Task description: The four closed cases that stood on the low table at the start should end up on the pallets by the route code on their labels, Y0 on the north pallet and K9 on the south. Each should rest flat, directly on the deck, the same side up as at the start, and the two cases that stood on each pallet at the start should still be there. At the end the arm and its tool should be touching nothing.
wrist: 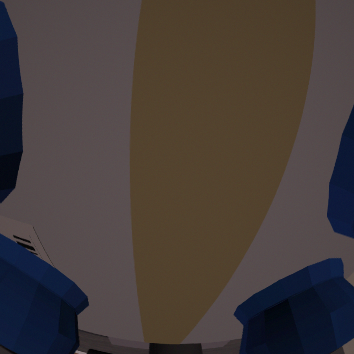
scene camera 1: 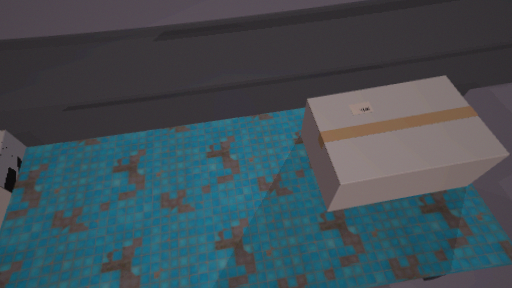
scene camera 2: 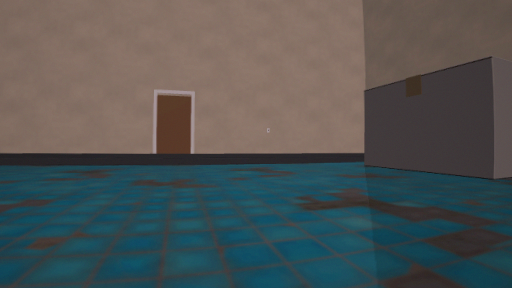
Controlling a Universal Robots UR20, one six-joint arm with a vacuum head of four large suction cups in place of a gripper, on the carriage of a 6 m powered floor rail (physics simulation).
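Places are measured from the arm's base along level axes (x ahead, y left, z up), in millimetres.
Pixels of known places: hand, its tool point: [wrist: 172, 220].
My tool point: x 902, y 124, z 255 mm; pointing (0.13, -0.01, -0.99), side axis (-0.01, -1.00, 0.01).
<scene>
Ahead of a thing's pixels: the offset from my tool point to its middle. "spot": to the spot under its first point. Level surfaces: height alone.
A closed white case [scene camera 1: 410, 145] [scene camera 2: 430, 127] with a tan tape strip stands at the right of the low table's teal tiled top {dz -295 mm} [scene camera 1: 190, 160] [scene camera 2: 240, 225]. Its small label [scene camera 1: 361, 108] faces up; I cannot read a route code on it. In the wrist view, my vacuum gripper [wrist: 175, 200] has its blue cups close against the top of another white case {dz -116, dx +80, dy -8 mm} [wrist: 75, 125] and is shut on it. Tape runs between the cups, and a label corner with black bars {spot: dz +20, dx -17, dy +81 mm} [wrist: 22, 242] shows at lower left. That case's underside, code and position are hidden. The pallets do not show.
A broad dark band [scene camera 1: 210, 60] runs behind the table. A pale object with black marks {spot: dz -313, dx -347, dy +1603 mm} [scene camera 1: 9, 162] is cut off at the left edge. A pale surface {dz -826 mm} [scene camera 1: 492, 110] lies beyond the standing case. A wall [scene camera 2: 275, 60] with a brown door [scene camera 2: 174, 125] stands in the background.
</scene>
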